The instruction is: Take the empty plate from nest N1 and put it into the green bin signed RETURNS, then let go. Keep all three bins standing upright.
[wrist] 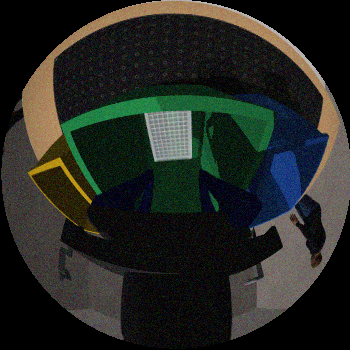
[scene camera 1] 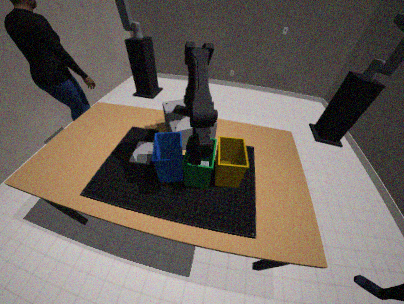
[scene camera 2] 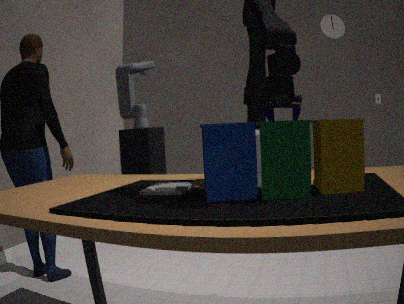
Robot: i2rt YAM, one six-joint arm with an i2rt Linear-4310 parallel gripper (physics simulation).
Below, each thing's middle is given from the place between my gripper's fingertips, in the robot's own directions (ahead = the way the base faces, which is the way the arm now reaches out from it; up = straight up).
Labels:
Right now my hand is 5 cm above the green bin point(scene camera 2: 285, 146), 1 cm to the right of it and 1 cm past it. Round my hand: gridded plate point(wrist: 169, 132): 13 cm below, 2 cm behind, 1 cm to the left; yellow bin point(scene camera 1: 231, 162): 14 cm to the left, 5 cm below, 5 cm behind; blue bin point(scene camera 2: 229, 149): 15 cm to the right, 5 cm below, 1 cm ahead.

